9 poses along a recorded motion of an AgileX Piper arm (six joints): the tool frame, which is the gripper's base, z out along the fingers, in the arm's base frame.
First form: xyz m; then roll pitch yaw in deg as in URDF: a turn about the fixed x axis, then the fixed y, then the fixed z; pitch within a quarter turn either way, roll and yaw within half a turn.
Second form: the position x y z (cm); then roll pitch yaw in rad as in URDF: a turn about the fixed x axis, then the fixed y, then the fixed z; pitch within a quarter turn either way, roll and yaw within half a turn. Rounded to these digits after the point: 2 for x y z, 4 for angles.
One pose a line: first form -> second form
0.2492 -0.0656 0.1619 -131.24 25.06 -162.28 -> 24.92 -6.56 16.19 -2.2906 0.4374 -2.8323
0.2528 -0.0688 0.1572 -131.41 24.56 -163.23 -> 25.28 -6.88 15.72 -2.2935 0.4287 -2.8489
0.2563 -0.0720 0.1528 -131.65 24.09 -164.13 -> 25.63 -7.20 15.28 -2.2977 0.4204 -2.8646
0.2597 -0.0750 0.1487 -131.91 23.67 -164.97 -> 25.97 -7.50 14.87 -2.3023 0.4131 -2.8793
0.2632 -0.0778 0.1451 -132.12 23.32 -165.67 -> 26.32 -7.78 14.51 -2.3059 0.4070 -2.8915
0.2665 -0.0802 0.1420 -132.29 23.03 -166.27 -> 26.65 -8.02 14.20 -2.3089 0.4019 -2.9020
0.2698 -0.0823 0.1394 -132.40 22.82 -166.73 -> 26.98 -8.23 13.94 -2.3108 0.3983 -2.9100
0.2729 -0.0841 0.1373 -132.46 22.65 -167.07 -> 27.29 -8.41 13.73 -2.3119 0.3953 -2.9159
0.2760 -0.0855 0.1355 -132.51 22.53 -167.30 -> 27.60 -8.55 13.55 -2.3127 0.3932 -2.9199
